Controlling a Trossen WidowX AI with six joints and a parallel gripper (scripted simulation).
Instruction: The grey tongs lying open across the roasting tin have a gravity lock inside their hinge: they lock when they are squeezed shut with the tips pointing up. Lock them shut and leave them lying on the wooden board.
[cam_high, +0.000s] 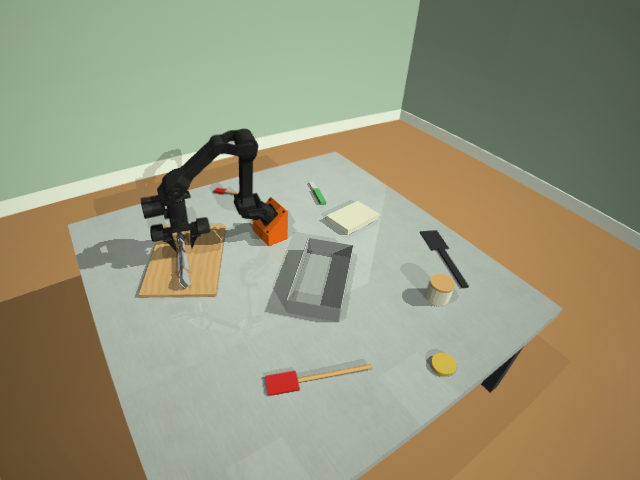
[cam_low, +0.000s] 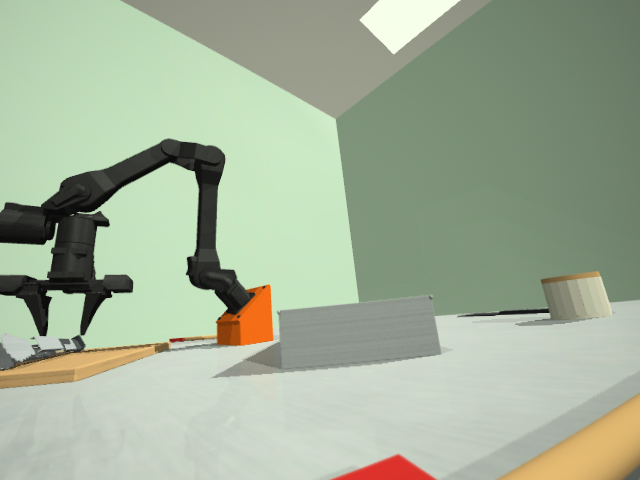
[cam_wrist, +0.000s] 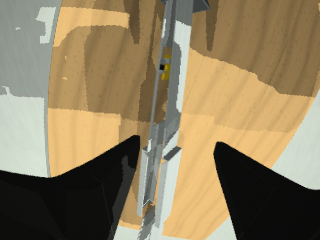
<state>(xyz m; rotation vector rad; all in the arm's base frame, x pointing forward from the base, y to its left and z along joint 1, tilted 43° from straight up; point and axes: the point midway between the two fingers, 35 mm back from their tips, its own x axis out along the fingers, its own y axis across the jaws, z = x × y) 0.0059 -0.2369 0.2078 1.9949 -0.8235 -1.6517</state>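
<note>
The wooden board is 4 cm below my gripper tip. Also, from my gripper tip: grey roasting tin (30 cm ahead, 36 cm to the left, 2 cm below); red spatula (60 cm ahead, 15 cm to the left, 4 cm below); yellow lock piece (5 cm behind, 1 cm to the right, 1 cm below).
</note>
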